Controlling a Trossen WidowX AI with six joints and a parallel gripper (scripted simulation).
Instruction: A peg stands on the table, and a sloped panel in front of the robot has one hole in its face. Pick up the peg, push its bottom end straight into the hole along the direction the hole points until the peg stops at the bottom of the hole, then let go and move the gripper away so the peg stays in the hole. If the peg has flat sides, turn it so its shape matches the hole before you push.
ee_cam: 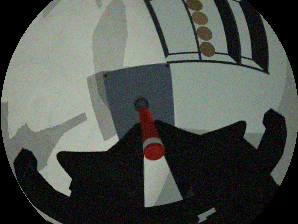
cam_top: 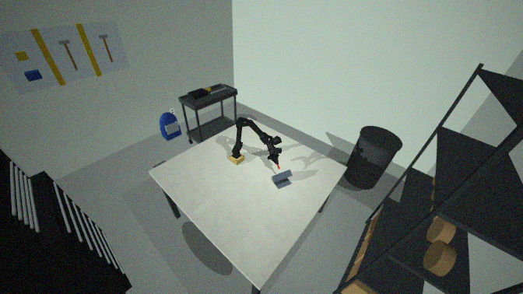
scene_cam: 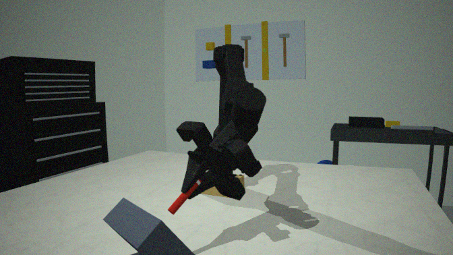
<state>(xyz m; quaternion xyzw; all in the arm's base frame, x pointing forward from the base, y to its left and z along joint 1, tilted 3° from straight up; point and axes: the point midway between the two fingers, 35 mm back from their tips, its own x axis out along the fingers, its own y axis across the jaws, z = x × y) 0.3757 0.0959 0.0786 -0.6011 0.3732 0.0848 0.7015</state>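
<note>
Right now the grey sloped panel is 7 cm ahead of my gripper tip, 6 cm below it and 3 cm to the right of it. From my gripper tip the other things lie so: red peg: 1 cm behind, 1 cm above.
</note>
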